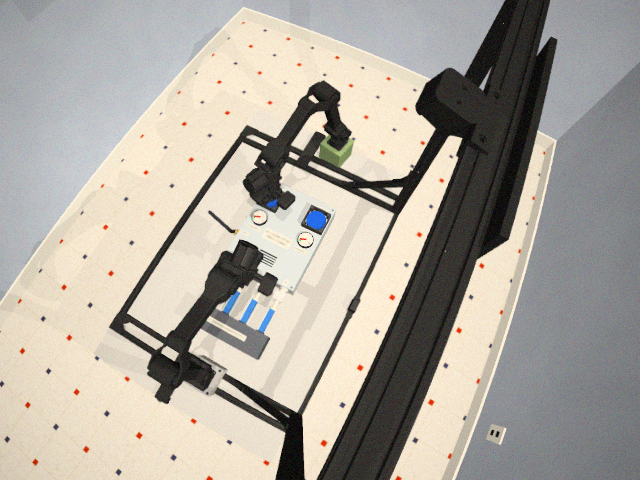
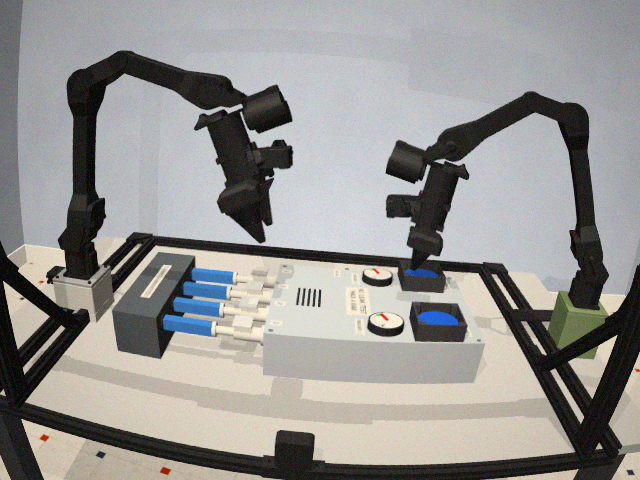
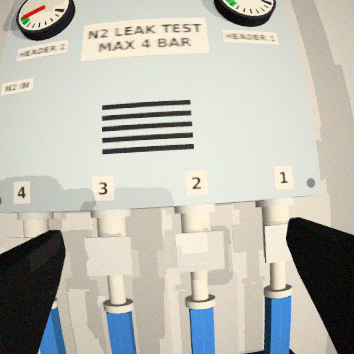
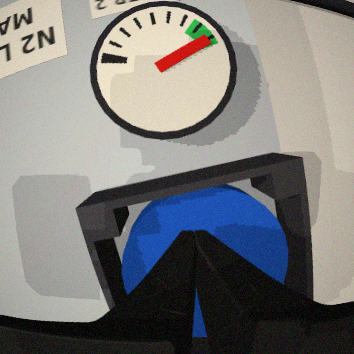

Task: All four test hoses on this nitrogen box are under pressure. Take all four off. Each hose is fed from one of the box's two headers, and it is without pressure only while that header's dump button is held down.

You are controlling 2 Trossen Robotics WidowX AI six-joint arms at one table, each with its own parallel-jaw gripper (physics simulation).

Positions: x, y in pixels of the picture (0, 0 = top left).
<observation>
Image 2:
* left gripper: 266, 233
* right gripper: 412, 269
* grey nitrogen box: 324, 324
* dark manifold block: 138, 317
</observation>
